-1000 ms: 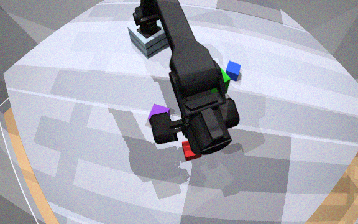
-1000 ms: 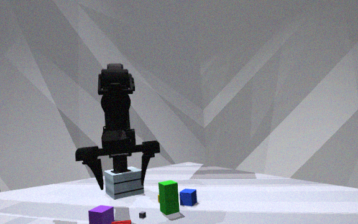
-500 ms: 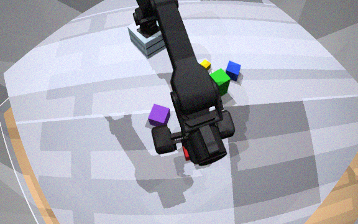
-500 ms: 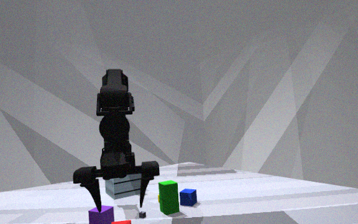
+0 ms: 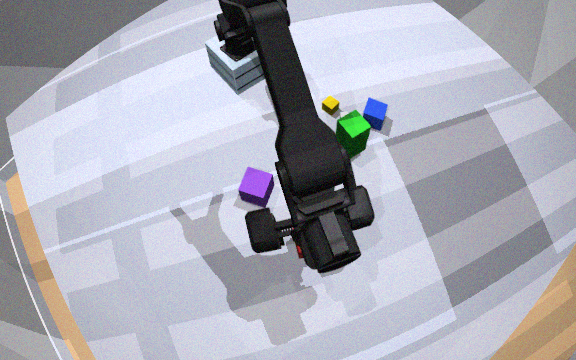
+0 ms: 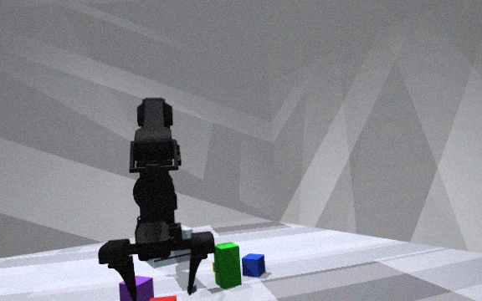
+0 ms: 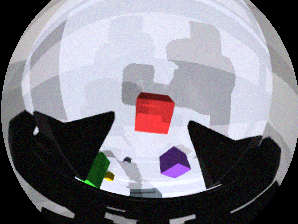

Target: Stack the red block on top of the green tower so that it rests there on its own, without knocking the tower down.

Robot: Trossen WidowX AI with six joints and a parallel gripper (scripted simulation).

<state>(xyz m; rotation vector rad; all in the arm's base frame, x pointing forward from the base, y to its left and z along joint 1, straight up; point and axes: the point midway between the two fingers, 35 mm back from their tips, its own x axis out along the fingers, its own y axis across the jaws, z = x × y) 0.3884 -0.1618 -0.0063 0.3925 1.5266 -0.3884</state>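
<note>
The red block lies 30 mm below my gripper tip. The rest, counted from my gripper tip: tiny grey cube: 110 mm to the left, 110 mm behind, 50 mm below; then small yellow block: 230 mm to the left, 180 mm behind, 40 mm below; then purple block: 140 mm behind, 30 mm below.
</note>
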